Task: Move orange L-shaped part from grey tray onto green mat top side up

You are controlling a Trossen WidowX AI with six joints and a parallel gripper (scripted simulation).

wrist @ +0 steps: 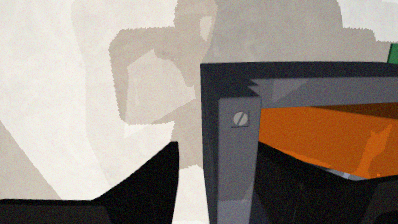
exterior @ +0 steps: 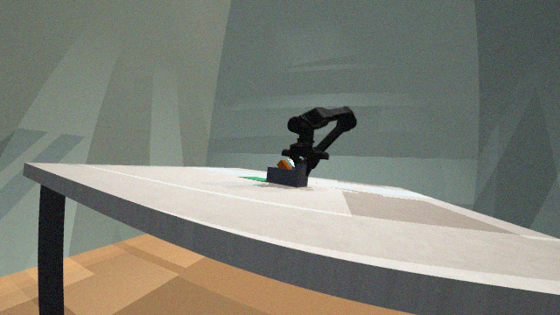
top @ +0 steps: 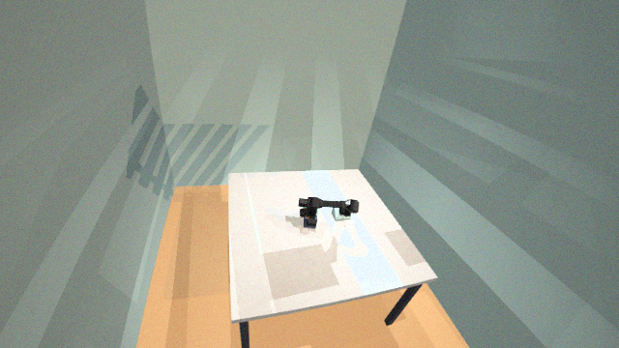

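The orange L-shaped part is 20 mm behind my gripper tip and 50 mm to the right of it. The rest, counted from my gripper tip: green mat: 60 mm behind, 220 mm to the right, 60 mm below.
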